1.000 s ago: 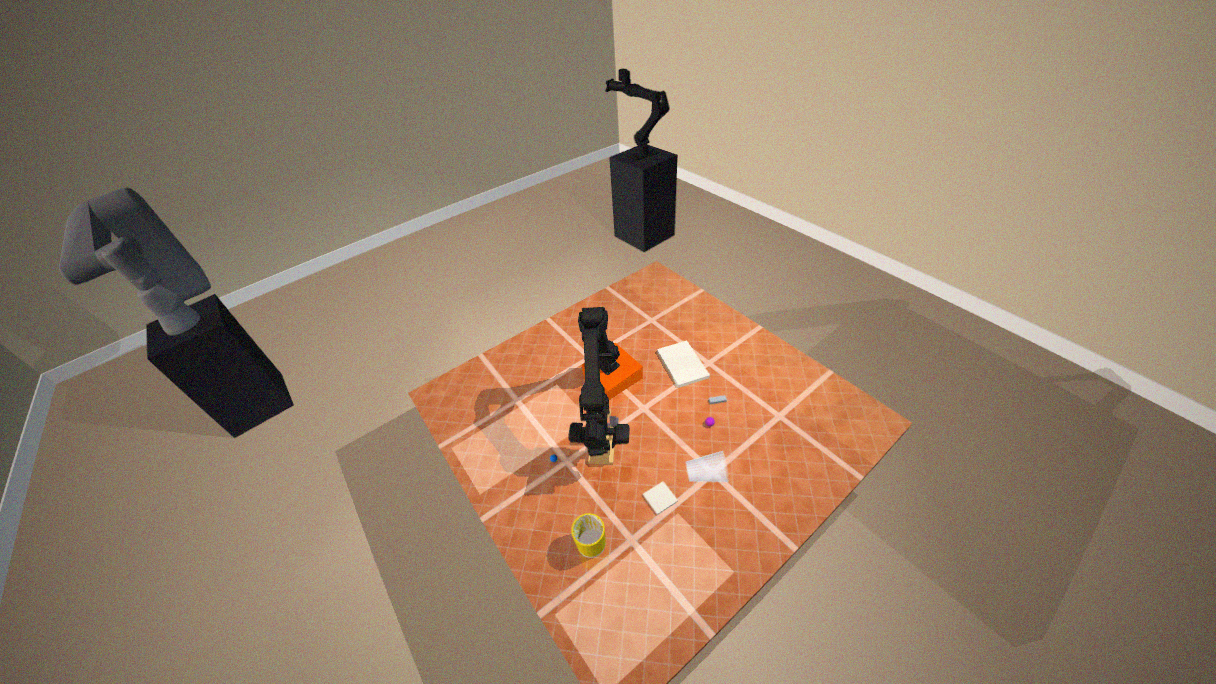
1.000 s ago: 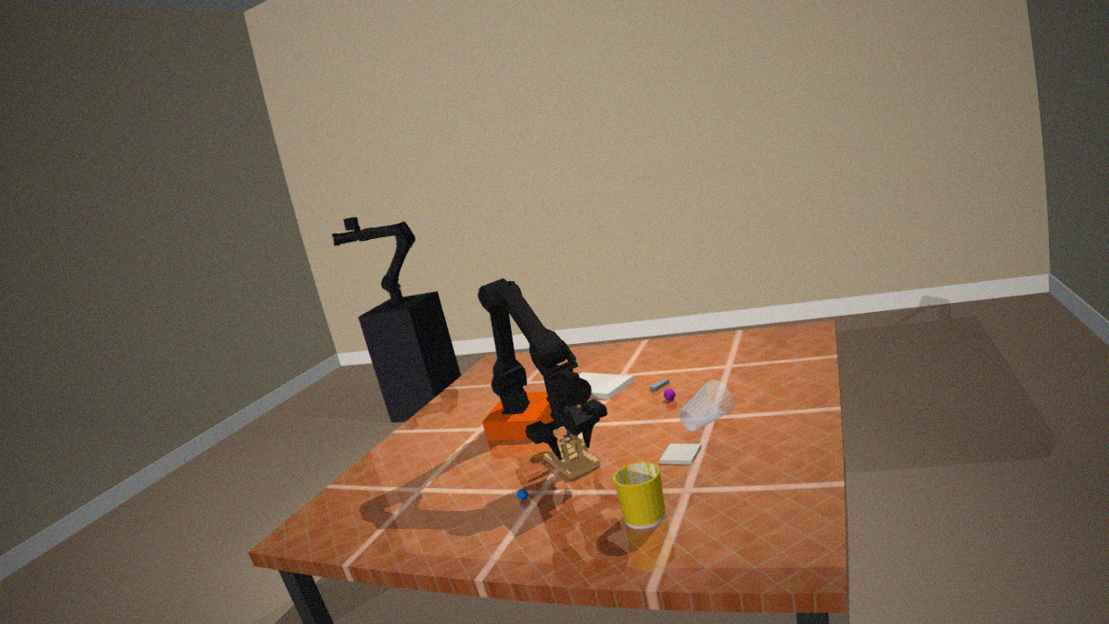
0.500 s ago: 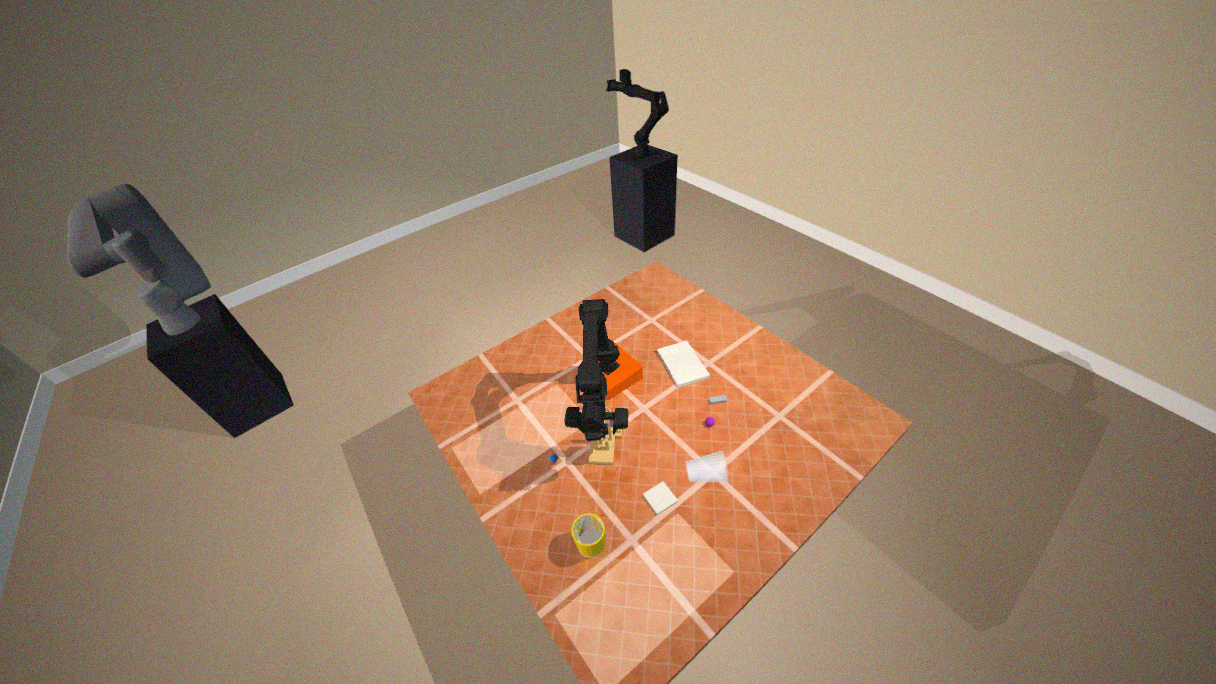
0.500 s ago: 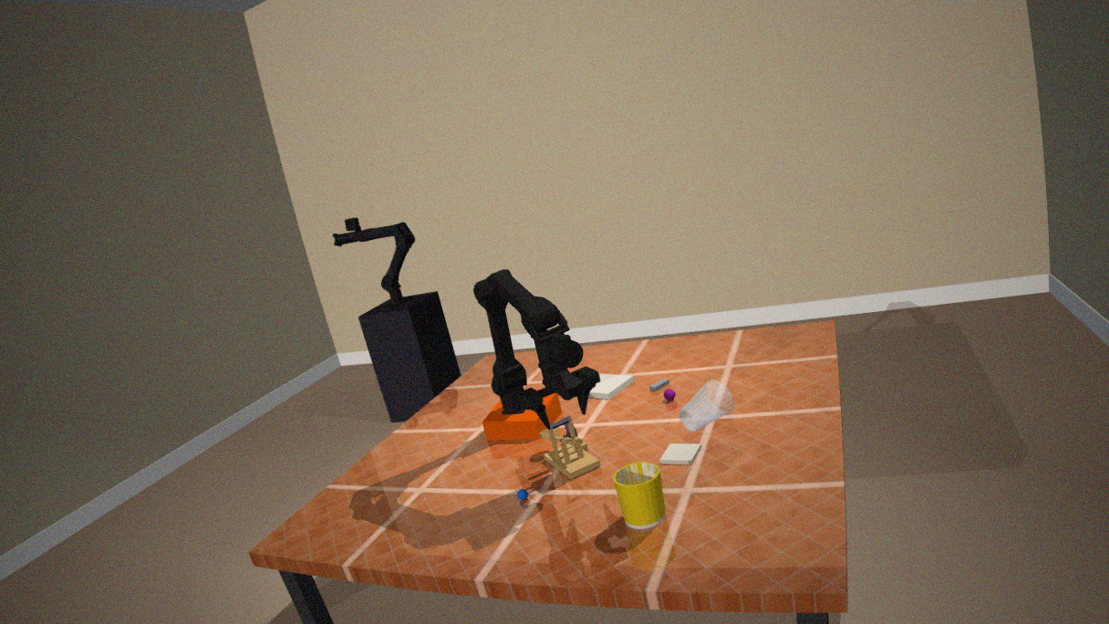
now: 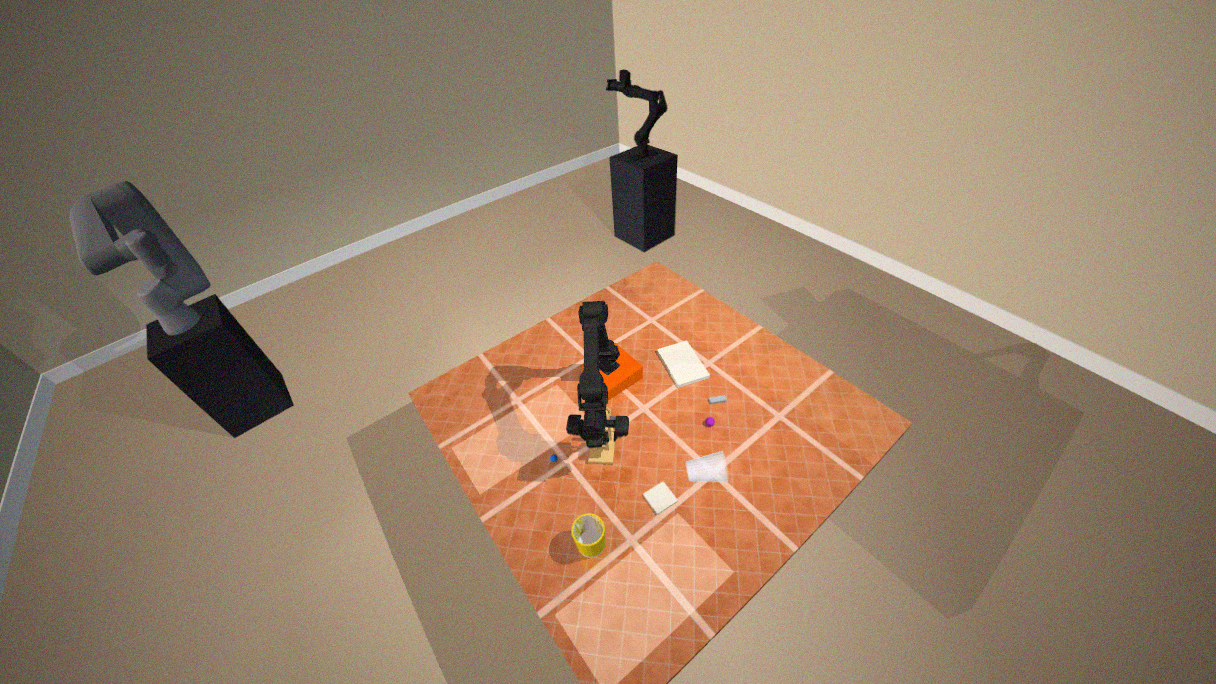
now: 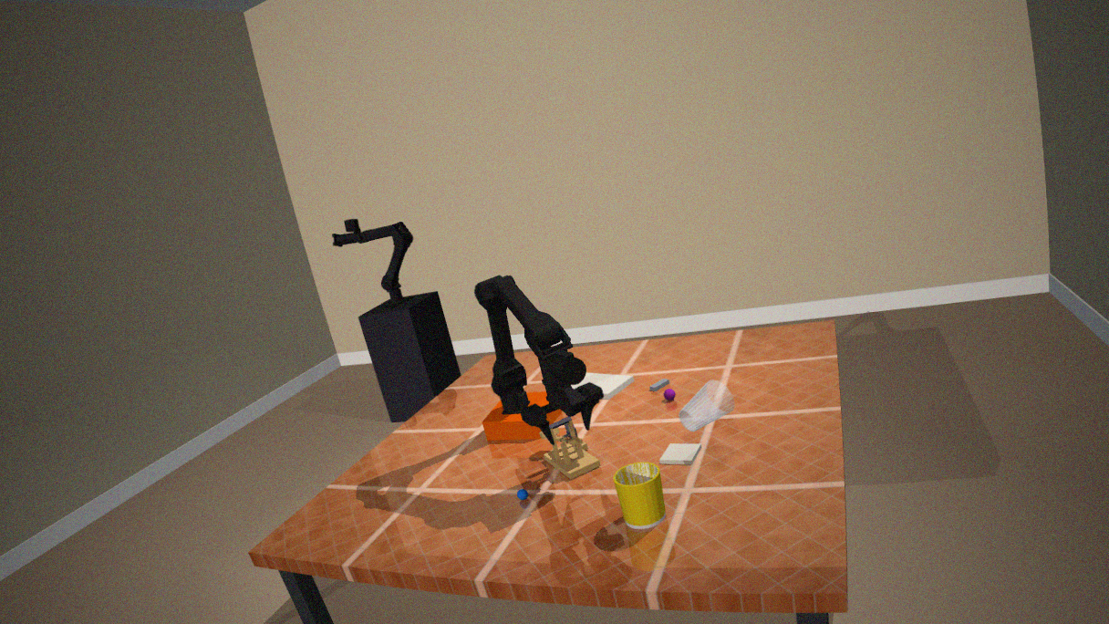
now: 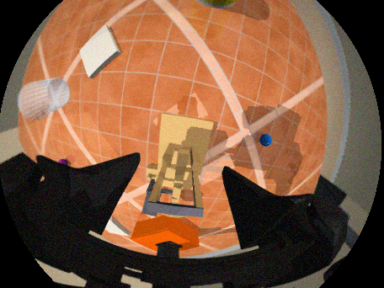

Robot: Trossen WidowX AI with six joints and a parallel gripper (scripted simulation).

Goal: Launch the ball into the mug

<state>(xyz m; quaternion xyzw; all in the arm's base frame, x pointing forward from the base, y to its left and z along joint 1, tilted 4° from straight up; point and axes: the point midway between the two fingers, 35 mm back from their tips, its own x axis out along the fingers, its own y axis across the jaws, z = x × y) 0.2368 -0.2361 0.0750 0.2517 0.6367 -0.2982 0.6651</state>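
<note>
The purple ball is 340 mm to the left of my gripper tip, 170 mm ahead of it and 70 mm below it. Also, from my gripper tip: small white tile (240 mm ahead, 80 mm below, 30 mm to the left); then blue ball (130 mm to the right, 90 mm behind, 70 mm below); then catapult (60 mm to the left, 40 mm behind, 30 mm below).
</note>
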